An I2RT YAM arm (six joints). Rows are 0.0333 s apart.
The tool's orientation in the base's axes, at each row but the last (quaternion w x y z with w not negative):
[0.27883, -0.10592, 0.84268, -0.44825]
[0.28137, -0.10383, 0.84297, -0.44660]
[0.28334, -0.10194, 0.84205, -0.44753]
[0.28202, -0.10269, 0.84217, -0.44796]
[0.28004, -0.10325, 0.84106, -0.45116]
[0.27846, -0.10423, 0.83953, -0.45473]
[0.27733, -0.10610, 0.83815, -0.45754]
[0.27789, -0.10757, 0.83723, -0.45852]
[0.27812, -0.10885, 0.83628, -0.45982]
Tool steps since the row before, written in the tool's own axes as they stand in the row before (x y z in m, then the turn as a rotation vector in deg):
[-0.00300, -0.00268, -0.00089, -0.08, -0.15, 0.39]
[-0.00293, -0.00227, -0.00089, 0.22, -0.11, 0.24]
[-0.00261, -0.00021, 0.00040, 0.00, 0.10, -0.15]
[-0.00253, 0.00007, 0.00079, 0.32, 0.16, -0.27]
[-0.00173, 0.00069, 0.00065, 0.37, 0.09, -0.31]
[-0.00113, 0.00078, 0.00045, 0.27, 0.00, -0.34]
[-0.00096, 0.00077, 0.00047, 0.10, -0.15, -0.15]
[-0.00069, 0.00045, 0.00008, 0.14, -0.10, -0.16]
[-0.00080, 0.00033, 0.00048, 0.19, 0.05, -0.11]
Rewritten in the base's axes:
[0.00177, 0.00036, 0.00370, 0.28, -0.32, -0.02]
[0.00173, 0.00055, 0.00335, -0.05, -0.32, -0.10]
[0.00235, 0.00071, 0.00100, -0.08, 0.16, -0.02]
[0.00253, 0.00057, 0.00056, -0.40, 0.14, -0.13]
[0.00184, 0.00068, -0.00019, -0.47, 0.11, -0.08]
[0.00124, 0.00061, -0.00041, -0.41, 0.12, 0.05]
[0.00111, 0.00051, -0.00048, -0.18, -0.02, 0.15]
[0.00065, 0.00049, -0.00015, -0.21, 0.00, 0.10]
[0.00095, 0.00019, -0.00018, -0.21, 0.02, -0.06]

